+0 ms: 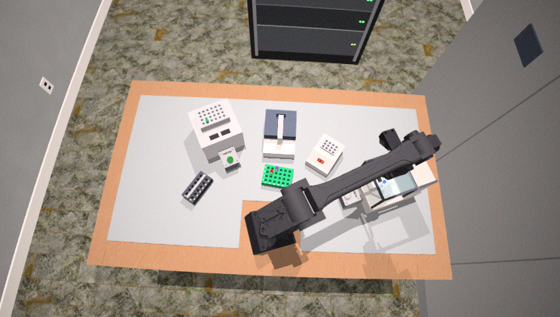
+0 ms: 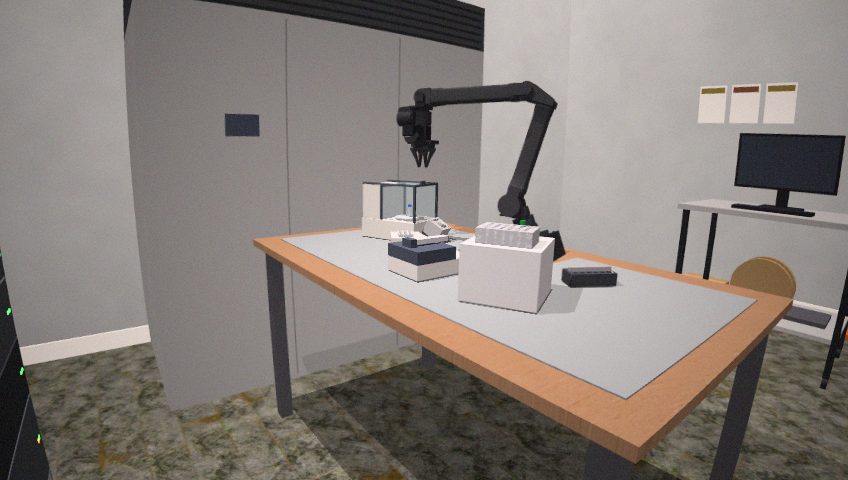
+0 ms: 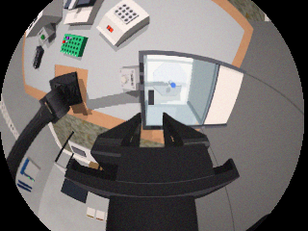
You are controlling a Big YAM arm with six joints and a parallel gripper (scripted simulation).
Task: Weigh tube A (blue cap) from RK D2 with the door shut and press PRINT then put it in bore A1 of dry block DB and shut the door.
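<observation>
The white print key is 4 cm behind my hand, 8 cm to the left of it and 21 cm below it. The rest, counted from my hand: balance door: 1 cm ahead, 2 cm to the right, 7 cm below; green rack RK: 3 cm ahead, 38 cm to the left, 26 cm below; dry block DB: 15 cm ahead, 18 cm to the left, 25 cm below.
</observation>
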